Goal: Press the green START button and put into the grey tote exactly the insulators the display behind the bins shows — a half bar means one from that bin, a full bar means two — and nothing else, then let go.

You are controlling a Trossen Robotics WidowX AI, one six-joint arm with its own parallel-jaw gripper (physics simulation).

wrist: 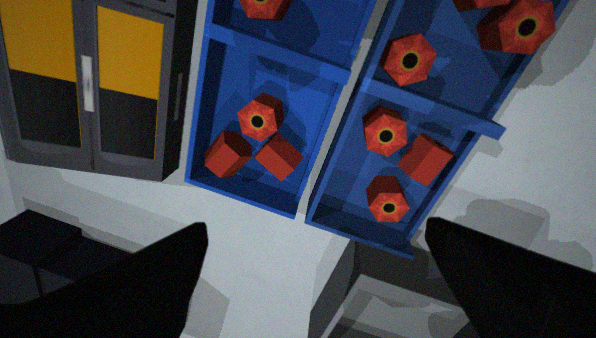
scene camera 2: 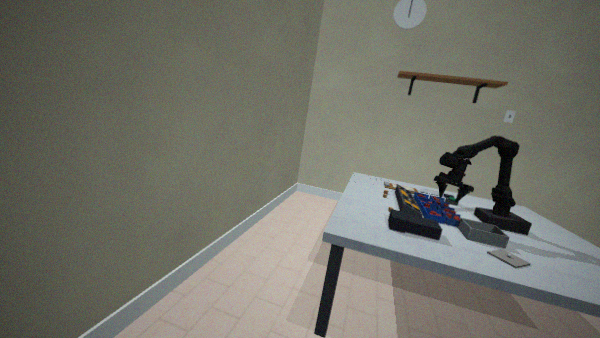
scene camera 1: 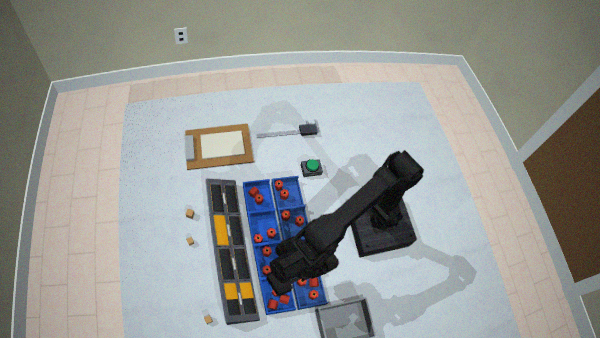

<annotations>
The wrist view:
my gripper
display panel
grey tote
dark box
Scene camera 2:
grey tote
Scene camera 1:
my gripper
display panel
</annotations>
